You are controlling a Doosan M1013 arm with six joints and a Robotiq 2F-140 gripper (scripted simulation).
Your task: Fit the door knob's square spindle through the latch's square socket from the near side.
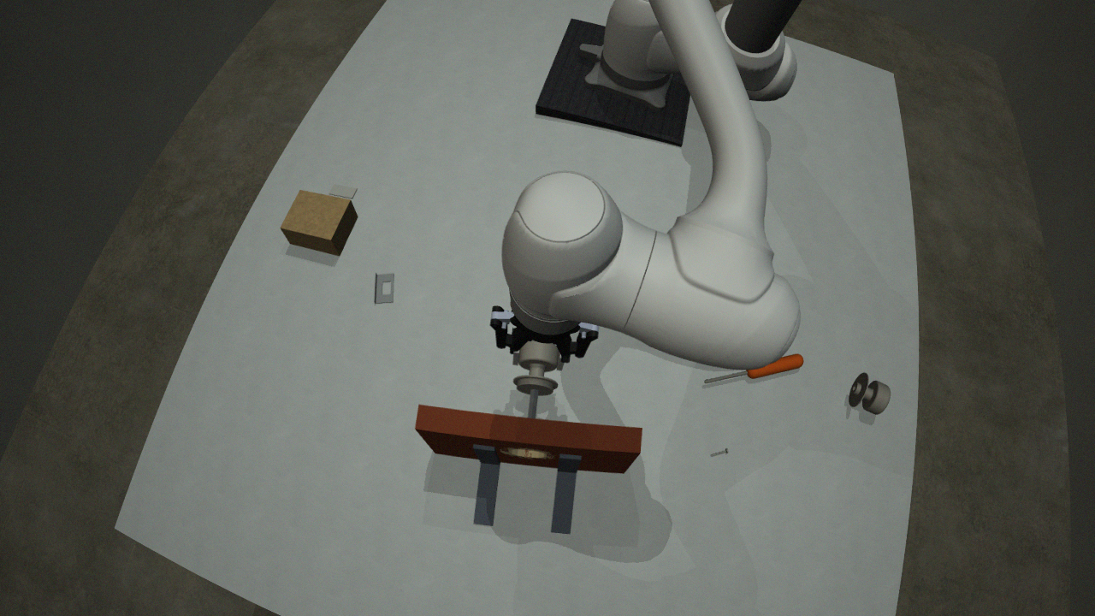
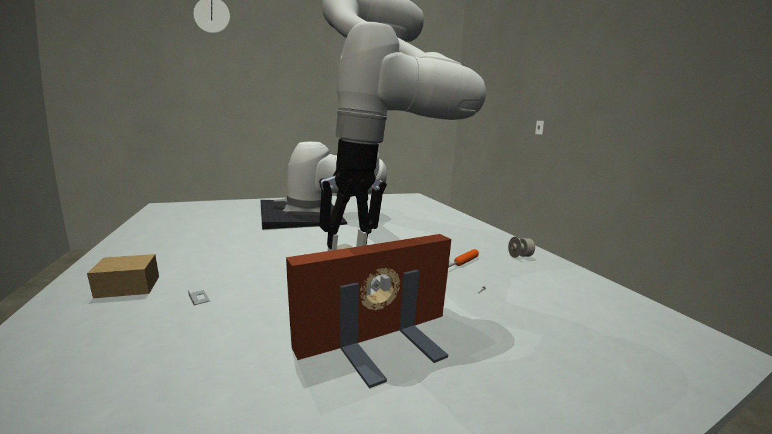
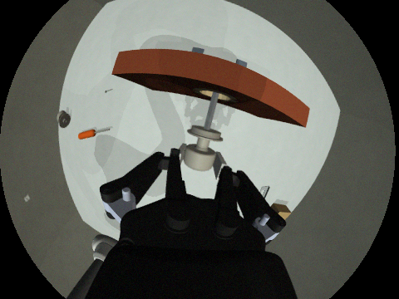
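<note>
Now: hand 12 cm short of the square socket, 3 cm to the right of it and 3 cm above it. The rest, counted from my hand: cardboard box (12 cm behind, 50 cm to the right, 9 cm below); red-brown wood panel (12 cm ahead, 3 cm to the left, 3 cm below); orange-handled screwdriver (14 cm behind, 34 cm to the left, 11 cm below).
</note>
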